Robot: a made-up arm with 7 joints.
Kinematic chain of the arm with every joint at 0, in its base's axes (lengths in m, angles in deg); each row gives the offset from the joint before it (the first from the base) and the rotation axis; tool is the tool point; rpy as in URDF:
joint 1: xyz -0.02 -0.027 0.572 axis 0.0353 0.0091 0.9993
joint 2: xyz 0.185 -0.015 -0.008 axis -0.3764 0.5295 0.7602
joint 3: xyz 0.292 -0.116 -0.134 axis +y
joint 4: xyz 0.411 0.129 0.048 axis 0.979 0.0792 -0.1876
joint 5: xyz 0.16 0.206 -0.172 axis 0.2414 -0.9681 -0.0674
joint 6: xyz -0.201 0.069 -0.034 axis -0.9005 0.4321 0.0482
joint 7: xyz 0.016 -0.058 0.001 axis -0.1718 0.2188 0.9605
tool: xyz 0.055 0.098 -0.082 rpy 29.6 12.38 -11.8
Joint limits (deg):
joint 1: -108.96..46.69
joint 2: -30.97..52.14
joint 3: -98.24..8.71
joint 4: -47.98..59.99
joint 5: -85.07..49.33
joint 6: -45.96..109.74
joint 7: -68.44..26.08
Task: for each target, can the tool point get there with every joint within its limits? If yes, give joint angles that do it. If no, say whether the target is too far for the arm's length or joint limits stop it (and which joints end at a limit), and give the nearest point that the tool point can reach.
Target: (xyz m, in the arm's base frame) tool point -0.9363 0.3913 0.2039
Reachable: no: joint limits stop it (at a limit: joint 1, joint 2, joint 7) | nearest point -0.3346 0.7161 0.3987 | short by 0.711 m
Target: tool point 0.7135 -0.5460 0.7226
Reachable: yes | joints -54.66 4.28 -54.90 5.12 -41.15 -13.91 -51.39
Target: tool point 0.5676 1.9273 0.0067
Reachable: no: too far | nearest point 0.3195 1.0948 0.3165 | short by 0.922 m
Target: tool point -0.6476 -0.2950 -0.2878
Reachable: no: joint limits stop it (at a limit: joint 1, joint 2, joint 3, joint 4, joint 7) | nearest point -0.2154 -0.5450 -0.2405 | short by 0.502 m
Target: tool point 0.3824 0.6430 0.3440
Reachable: yes | joints 25.95 31.58 -24.01 21.48 -43.89 84.74 -6.84
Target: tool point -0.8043 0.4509 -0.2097
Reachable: no: joint limits stop it (at a limit: joint 1, joint 2, joint 3, joint 7) | nearest point -0.2824 0.6266 -0.1580 | short by 0.553 m
